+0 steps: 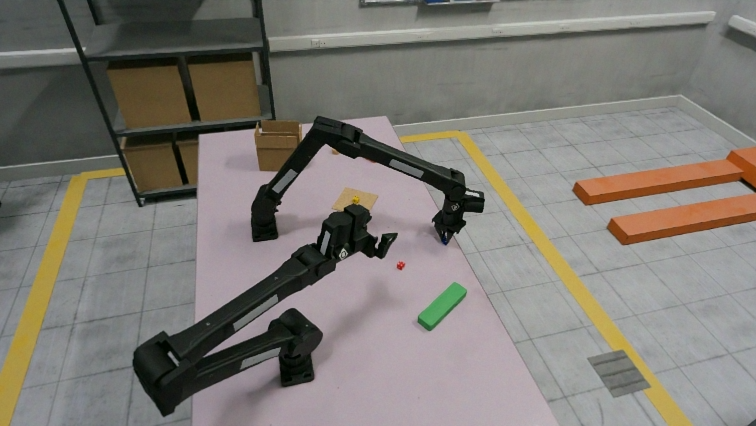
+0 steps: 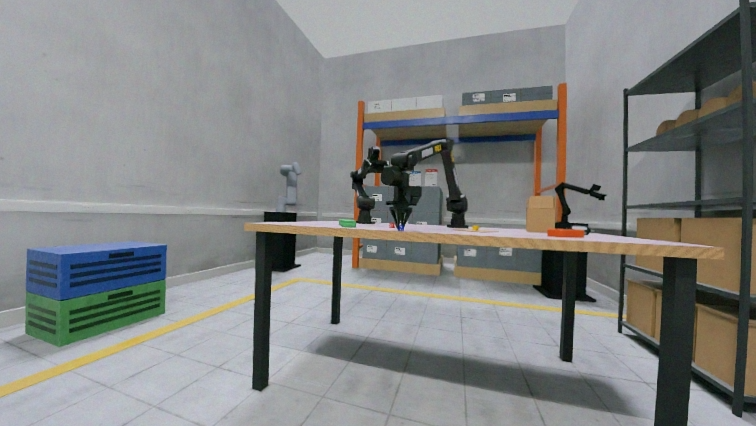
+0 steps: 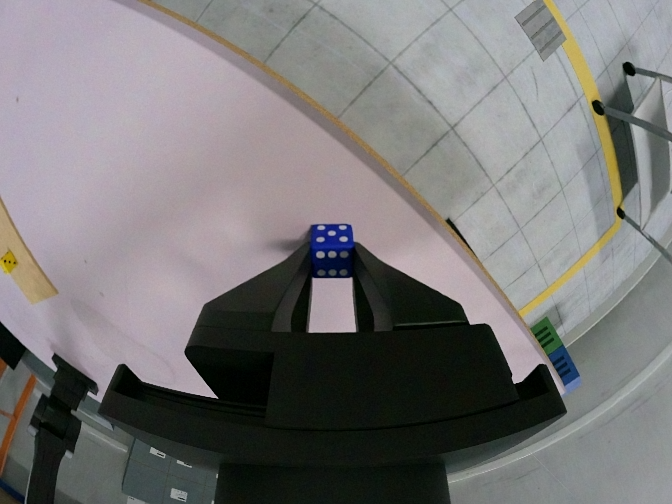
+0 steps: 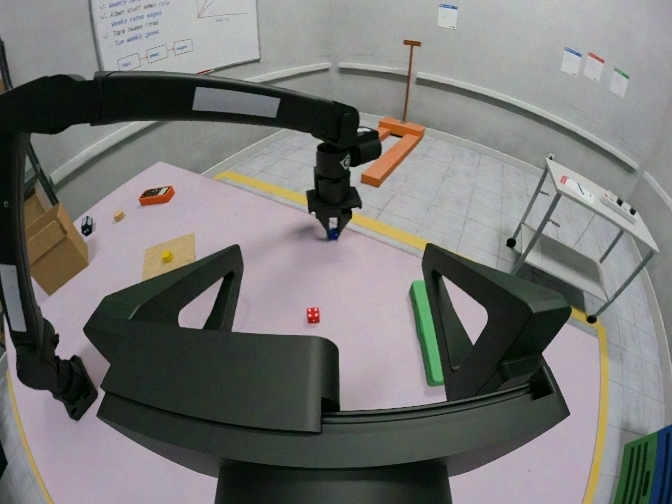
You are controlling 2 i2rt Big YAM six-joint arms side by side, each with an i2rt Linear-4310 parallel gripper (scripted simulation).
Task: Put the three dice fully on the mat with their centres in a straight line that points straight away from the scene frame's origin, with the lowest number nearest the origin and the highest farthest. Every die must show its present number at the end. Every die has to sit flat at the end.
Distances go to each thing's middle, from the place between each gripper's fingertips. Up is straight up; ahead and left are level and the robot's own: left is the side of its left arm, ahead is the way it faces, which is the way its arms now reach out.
I see the tan mat [image 4: 183,248] 30 cm to the left of my left hand, 24 cm behind it and 1 cm below it. From my left hand the other things lie so: green case [image 1: 429,318]: 26 cm to the right, 13 cm behind; then blue die [image 3: 332,246]: 1 cm below.
Now: the green case 18 cm ahead of my right hand, 10 cm to the right of it and 29 cm below it. The rest, counted from my right hand: tan mat: 7 cm ahead, 46 cm to the left, 30 cm below; then blue die: 31 cm ahead, 16 cm to the left, 29 cm below.
